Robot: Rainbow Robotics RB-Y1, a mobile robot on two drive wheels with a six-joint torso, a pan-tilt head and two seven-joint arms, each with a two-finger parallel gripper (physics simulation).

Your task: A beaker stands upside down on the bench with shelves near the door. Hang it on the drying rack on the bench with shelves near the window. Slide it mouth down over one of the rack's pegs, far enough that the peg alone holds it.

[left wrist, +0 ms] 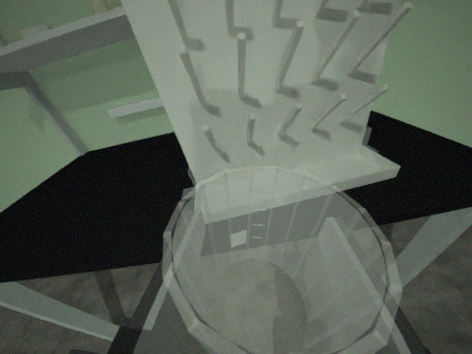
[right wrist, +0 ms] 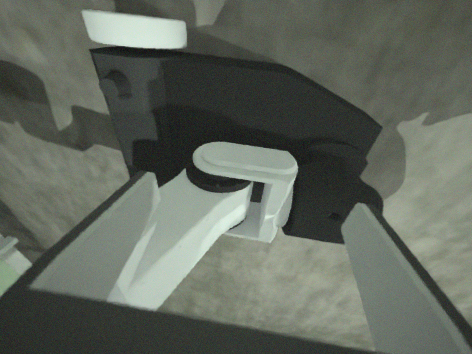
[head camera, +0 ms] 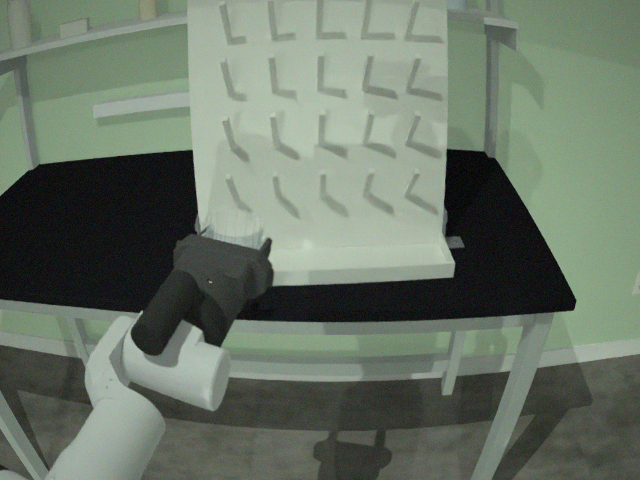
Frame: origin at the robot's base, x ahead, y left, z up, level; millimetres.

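Seen in the pictures: left gripper, between the fingertips: (left wrist: pixel 261 224) (head camera: pixel 238 237); right gripper, between the fingertips: (right wrist: pixel 250 200).
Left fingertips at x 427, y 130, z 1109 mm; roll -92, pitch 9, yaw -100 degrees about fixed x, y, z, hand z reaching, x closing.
Observation:
A point is followed by its place in that frame.
The clear beaker (head camera: pixel 235 227) {x 390, y 126, z 1144 mm} (left wrist: pixel 340 280) is held between the fingers of my left gripper (head camera: pixel 235 238) {x 427, y 130, z 1109 mm} (left wrist: pixel 264 216) {x 427, y 130, z 1109 mm}. In the left wrist view it shows as a wide faceted ring with a smaller circle inside; I cannot tell which end is the mouth. In the head view it overlaps the lower left of the white drying rack (head camera: pixel 320 232) {x 725, y 35, z 952 mm} (left wrist: pixel 165 50) {x 715, y 220, z 1225 mm}, below the bottom-left peg (head camera: pixel 233 188) {x 658, y 176, z 1074 mm} (left wrist: pixel 213 141) {x 662, y 177, z 1070 mm}. The pegs in view are bare and point up and outward. The beaker's distance from the rack is unclear. My right gripper (right wrist: pixel 250 200) {x -288, y -220, z 532 mm} is open and empty, over the floor.
The rack stands on the black bench top (head camera: pixel 103 232) {x 803, y 532, z 915 mm} (left wrist: pixel 100 200) {x 768, y 596, z 916 mm}, with a raised tray lip (head camera: pixel 361 273) {x 615, y -36, z 934 mm} along its foot. A wall shelf (head camera: pixel 118 29) {x 1002, y 521, z 1368 mm} with several items runs behind at the left. The robot's white and black base parts (right wrist: pixel 250 100) {x -266, y -167, z 170 mm} lie beneath the right gripper.

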